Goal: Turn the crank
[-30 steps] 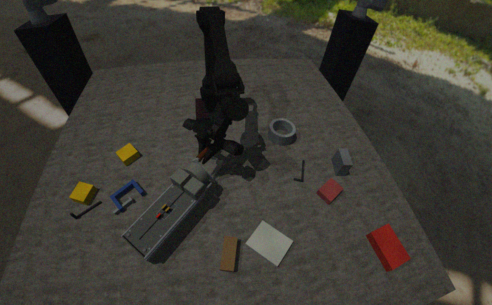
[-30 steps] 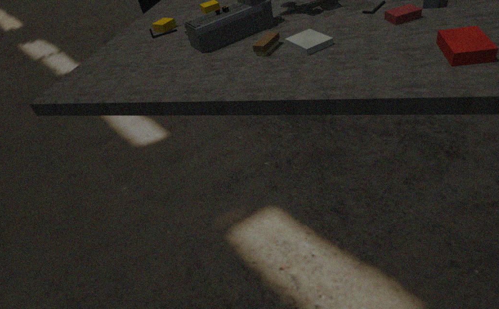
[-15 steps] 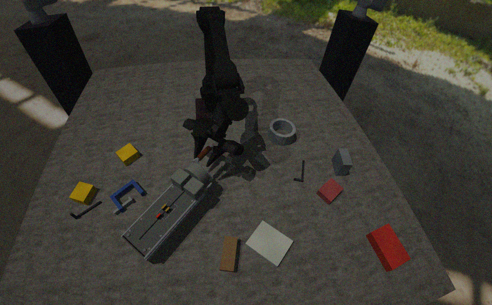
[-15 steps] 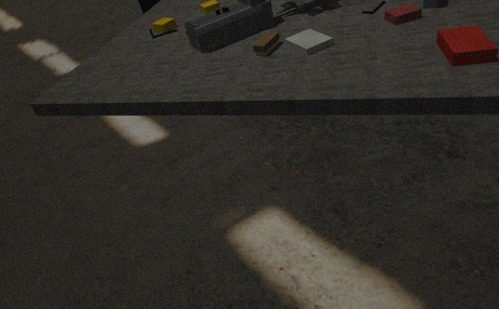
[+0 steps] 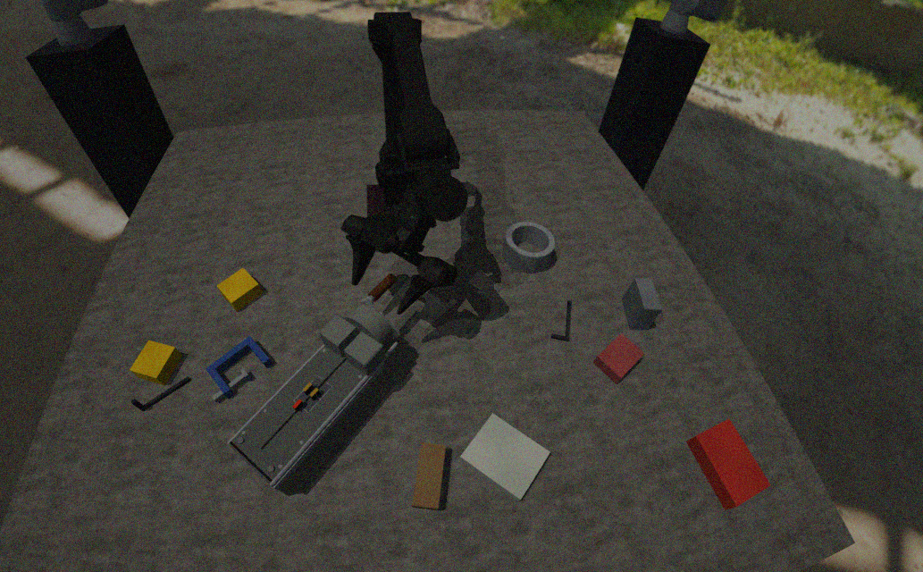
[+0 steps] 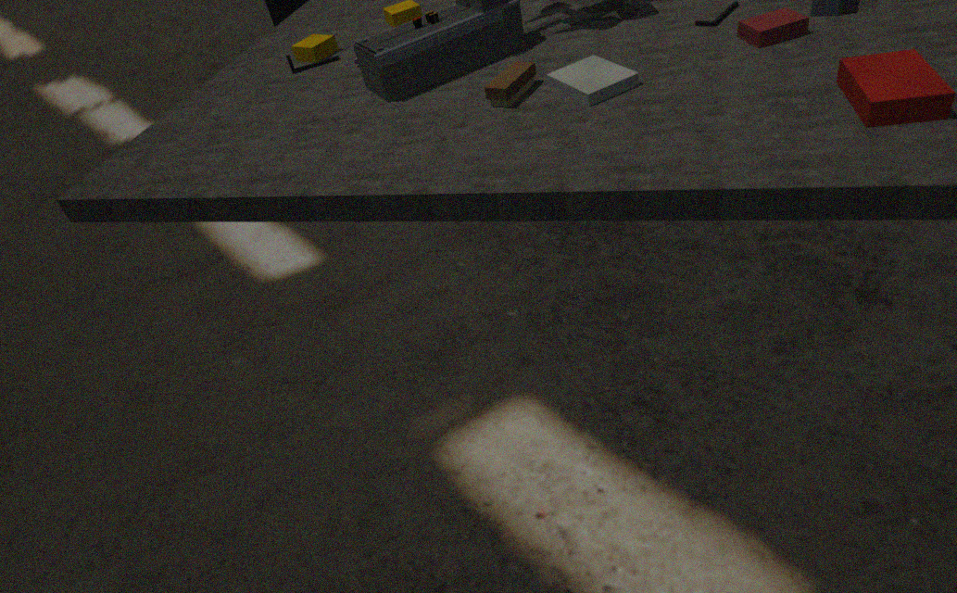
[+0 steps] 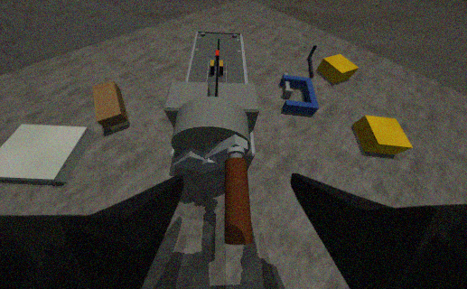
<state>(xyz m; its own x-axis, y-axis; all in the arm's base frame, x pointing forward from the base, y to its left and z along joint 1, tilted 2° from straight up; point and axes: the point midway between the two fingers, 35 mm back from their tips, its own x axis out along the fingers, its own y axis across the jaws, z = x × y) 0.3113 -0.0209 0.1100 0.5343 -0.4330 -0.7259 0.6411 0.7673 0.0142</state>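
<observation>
The brown crank handle lies 10 mm behind my gripper tip, 10 mm to the left of it and 20 mm above it. From my gripper tip the other things lie so: white plate 230 mm ahead, 180 mm to the left, 80 mm below; red pointer 160 mm ahead, 110 mm to the right, 10 mm below; brown block 250 mm ahead, 70 mm to the left, 80 mm below.
</observation>
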